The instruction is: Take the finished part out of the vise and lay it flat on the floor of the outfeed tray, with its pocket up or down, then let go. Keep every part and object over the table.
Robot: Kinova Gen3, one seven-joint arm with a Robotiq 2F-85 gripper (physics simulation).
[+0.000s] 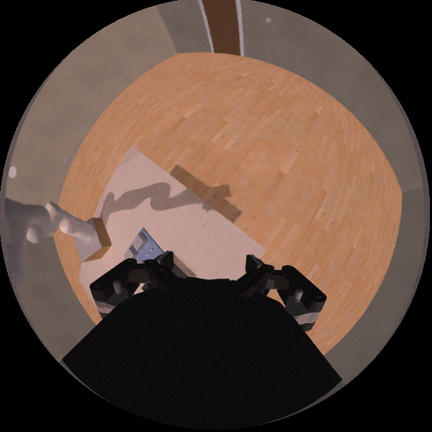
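My gripper is open, with its black fingers spread wide and nothing between them. It hangs above the pale table. A blue plate with small grey blocks on it lies on the table, left of my left finger, which covers part of it. A dark strip shows beside the plate; I cannot tell what it is. I cannot make out the vise, the finished part or the outfeed tray; the gripper body and fingers hide the area below the plate.
The pale table top ends in a straight edge against the wooden floor. A box with a brown side stands at the left, beside a white jointed form. An arm-shaped shadow falls over the table and its edge. Grey walls surround the floor.
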